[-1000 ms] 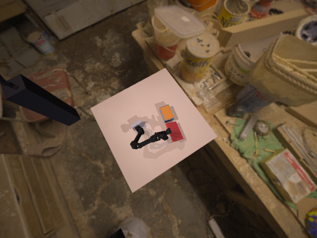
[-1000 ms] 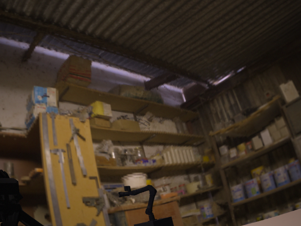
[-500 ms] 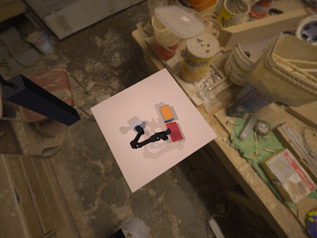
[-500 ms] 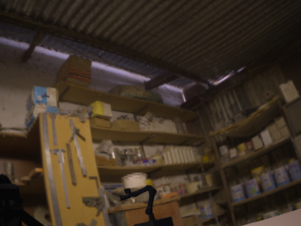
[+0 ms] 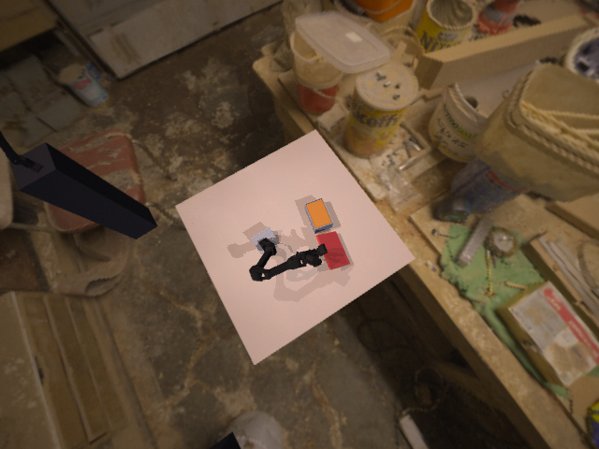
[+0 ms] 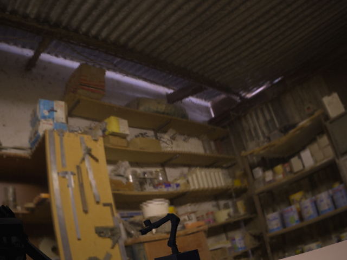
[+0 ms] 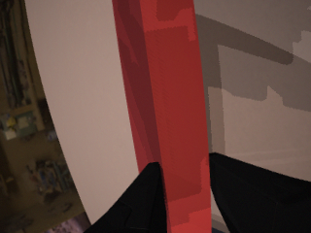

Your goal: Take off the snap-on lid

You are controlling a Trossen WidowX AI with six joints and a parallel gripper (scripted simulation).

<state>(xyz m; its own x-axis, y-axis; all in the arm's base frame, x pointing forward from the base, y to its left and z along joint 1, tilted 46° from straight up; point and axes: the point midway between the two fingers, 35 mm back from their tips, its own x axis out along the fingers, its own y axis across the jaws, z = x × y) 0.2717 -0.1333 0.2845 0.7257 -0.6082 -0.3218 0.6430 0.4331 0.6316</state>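
The red lid is 7 cm ahead of my gripper tip, 1 cm to the right of it and 4 cm below it. Also, from my gripper tip: storage box: 14 cm ahead, 26 cm to the left, 9 cm below.
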